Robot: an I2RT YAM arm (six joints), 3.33 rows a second.
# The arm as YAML. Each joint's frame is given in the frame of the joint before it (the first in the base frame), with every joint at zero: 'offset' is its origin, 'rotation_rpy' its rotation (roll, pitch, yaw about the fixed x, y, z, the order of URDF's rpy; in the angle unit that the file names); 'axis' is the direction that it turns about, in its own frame. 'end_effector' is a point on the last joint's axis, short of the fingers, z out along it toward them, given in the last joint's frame.
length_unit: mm
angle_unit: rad
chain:
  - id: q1
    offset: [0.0, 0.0, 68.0]
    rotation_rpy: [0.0, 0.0, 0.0]
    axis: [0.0, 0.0, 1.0]
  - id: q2
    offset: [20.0, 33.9, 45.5]
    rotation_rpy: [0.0, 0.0, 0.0]
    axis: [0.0, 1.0, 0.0]
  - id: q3
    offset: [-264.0, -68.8, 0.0]
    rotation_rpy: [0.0, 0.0, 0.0]
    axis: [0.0, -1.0, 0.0]
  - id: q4
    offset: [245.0, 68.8, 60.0]
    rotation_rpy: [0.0, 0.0, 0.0]
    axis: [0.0, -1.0, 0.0]
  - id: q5
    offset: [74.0, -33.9, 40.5]
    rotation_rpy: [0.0, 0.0, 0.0]
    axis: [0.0, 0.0, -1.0]
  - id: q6
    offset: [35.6, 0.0, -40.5]
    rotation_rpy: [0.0, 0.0, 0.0]
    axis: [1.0, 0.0, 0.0]
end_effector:
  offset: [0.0, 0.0, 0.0]
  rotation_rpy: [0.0, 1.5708, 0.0]
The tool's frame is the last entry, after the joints.
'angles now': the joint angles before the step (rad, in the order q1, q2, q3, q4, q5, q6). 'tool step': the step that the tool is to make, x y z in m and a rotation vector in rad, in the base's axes. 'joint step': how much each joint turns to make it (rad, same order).
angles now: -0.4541 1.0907 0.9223 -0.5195 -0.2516 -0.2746
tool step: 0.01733 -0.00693 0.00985 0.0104 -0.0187 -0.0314
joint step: 0.0082 0.0716 0.0716 0.0219 0.0199 0.0396
